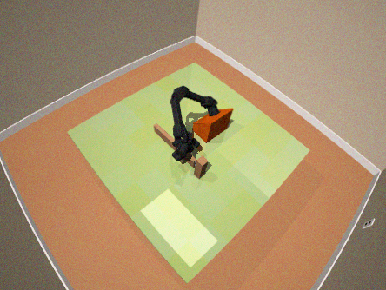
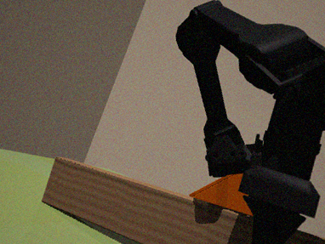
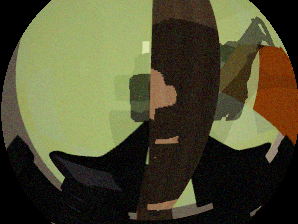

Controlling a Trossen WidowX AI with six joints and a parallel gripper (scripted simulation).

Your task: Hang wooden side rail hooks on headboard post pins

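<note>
The headboard post is 140 mm to the left of my gripper tip and 40 mm above it.
</note>
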